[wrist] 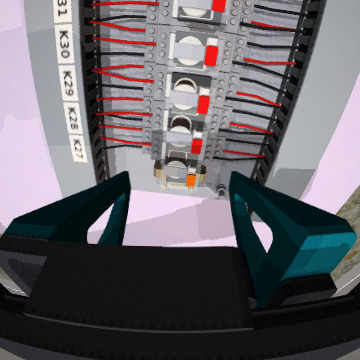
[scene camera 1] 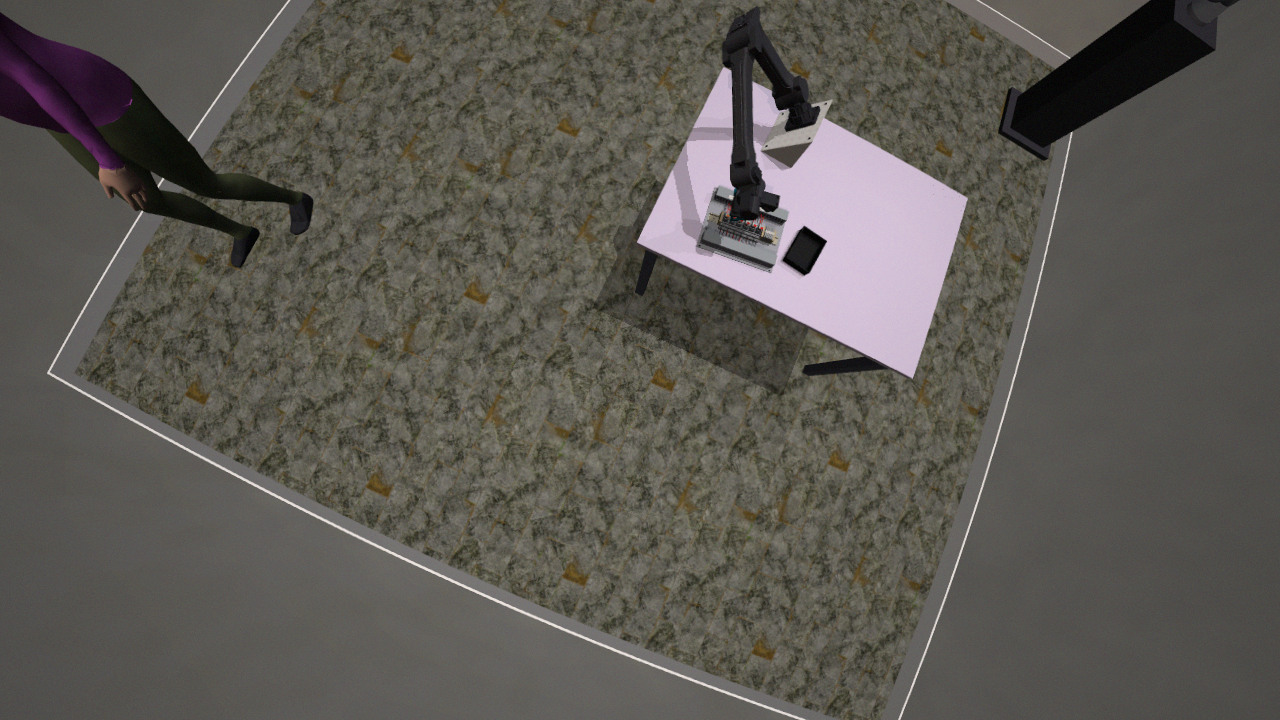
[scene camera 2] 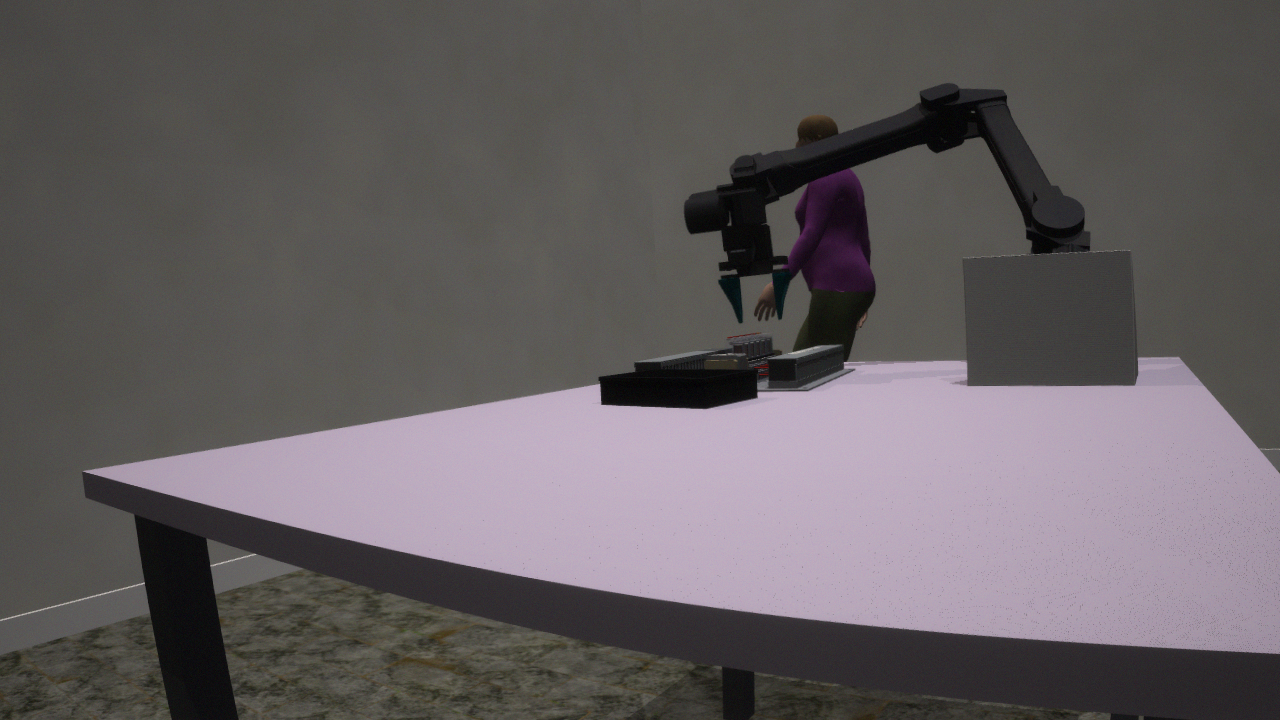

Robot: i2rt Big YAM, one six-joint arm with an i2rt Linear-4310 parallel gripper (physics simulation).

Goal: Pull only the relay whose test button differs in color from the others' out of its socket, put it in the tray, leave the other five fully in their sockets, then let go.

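Frame: origin at the arm's base, x right, y ahead, z up, level; millimetres.
Seen in the pictures: gripper, fingertip midpoint: (wrist: 179, 179) (scene camera 1: 733, 212) (scene camera 2: 760, 321); arm's base at its link origin: (scene camera 1: 802, 120) (scene camera 2: 1068, 304).
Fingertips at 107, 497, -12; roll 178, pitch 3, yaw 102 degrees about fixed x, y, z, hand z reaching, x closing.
Offsets run from my fingertips to a thing's middle, as dx, dy, dz. Level surfaces: height alone.
The relay with the orange test button @[+14, +2, -40] (wrist: 176, 170) sits at the near end of the row in the wrist view, beside a tan end bracket. Four more relays show beyond it in the wrist view, with red buttons: one relay @[-14, -1, -40] (wrist: 180, 134), another relay @[-41, -4, -40] (wrist: 185, 95), another relay @[-69, -7, -40] (wrist: 190, 50) and a partly cut-off relay @[-96, -11, -40] (wrist: 194, 9). They sit upright in grey sockets; the sixth does not show there. My gripper (wrist: 179, 179) (scene camera 2: 759, 319) is partly open and empty, pointing down above the relay panel. The black tray @[-332, -34, -70] (scene camera 1: 795, 265) (scene camera 2: 678, 390) lies beside the panel, with nothing visible inside.
Grey wiring ducts (scene camera 1: 735, 253) (scene camera 2: 805, 365) flank the relay row, with red and black wires. Labels K27 to K31 run along the left in the wrist view. The arm's grey base block (scene camera 2: 1049, 317) stands on the pink table @[dz -88] (scene camera 1: 886, 232). A person (scene camera 1: 85, 89) (scene camera 2: 836, 232) stands beyond the table.
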